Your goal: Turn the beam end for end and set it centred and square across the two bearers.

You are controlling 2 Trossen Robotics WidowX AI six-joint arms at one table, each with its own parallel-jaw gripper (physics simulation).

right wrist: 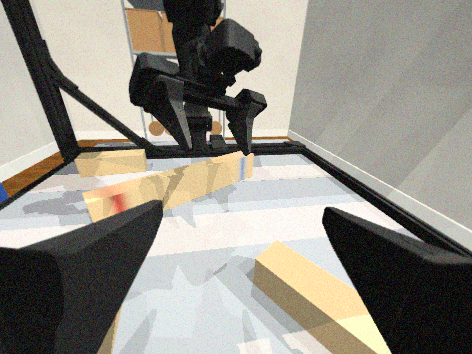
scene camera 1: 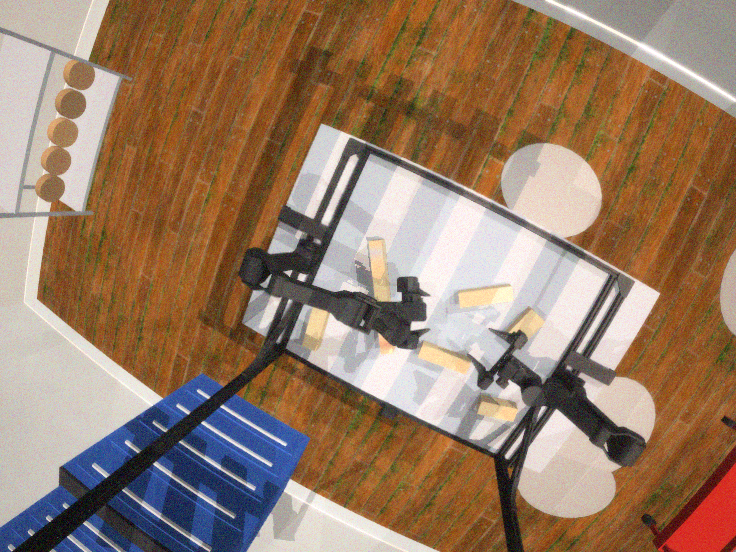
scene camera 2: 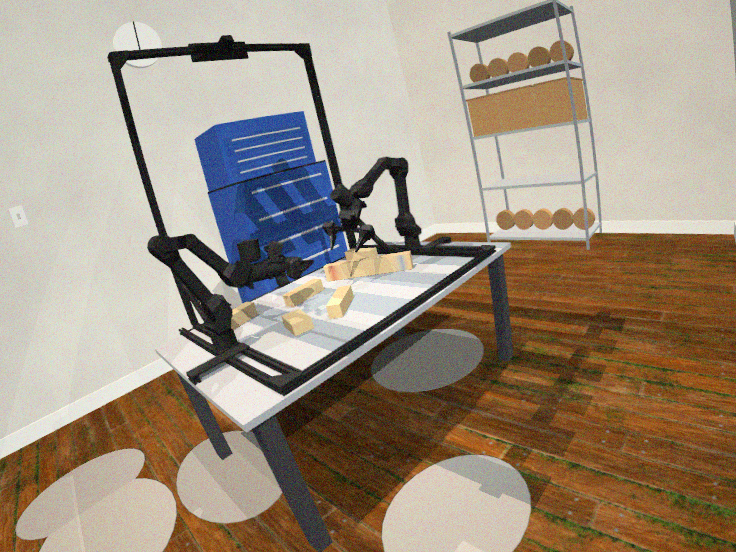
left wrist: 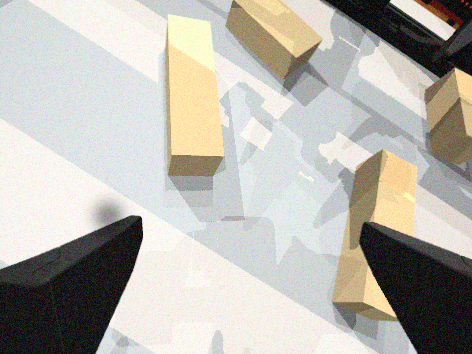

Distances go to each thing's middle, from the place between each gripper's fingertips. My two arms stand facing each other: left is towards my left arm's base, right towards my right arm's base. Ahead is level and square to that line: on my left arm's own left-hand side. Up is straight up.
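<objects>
The long wooden beam [scene camera 2: 401,261] is 110 mm below my left hand, and it is also 50 mm behind that hand and 140 mm to the left of it.
As for my right hand, the long wooden beam is 50 mm behind it, 290 mm to the left of it and 140 mm below it.
</objects>
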